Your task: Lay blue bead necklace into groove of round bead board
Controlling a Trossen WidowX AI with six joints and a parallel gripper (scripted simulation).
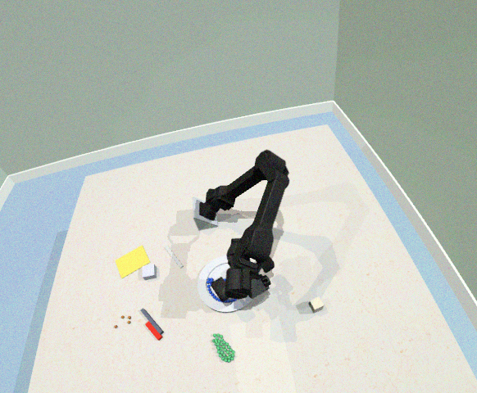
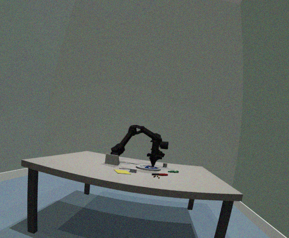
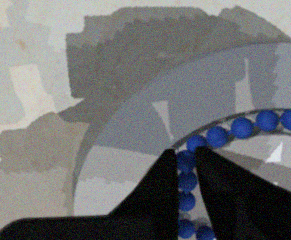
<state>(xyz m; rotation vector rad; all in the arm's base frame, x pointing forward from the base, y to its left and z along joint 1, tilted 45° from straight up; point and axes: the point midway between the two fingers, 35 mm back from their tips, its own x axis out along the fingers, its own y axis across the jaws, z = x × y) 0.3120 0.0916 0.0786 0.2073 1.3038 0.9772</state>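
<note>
The round bead board lies 3 cm behind my gripper tip, 6 cm to the right of it and 1 cm below it. The rest, counted from my gripper tip: grey tool: 9 cm ahead, 31 cm to the right, 1 cm below; cream cube: 9 cm ahead, 20 cm to the left; stick: 16 cm behind, 25 cm to the right, 2 cm below.
</note>
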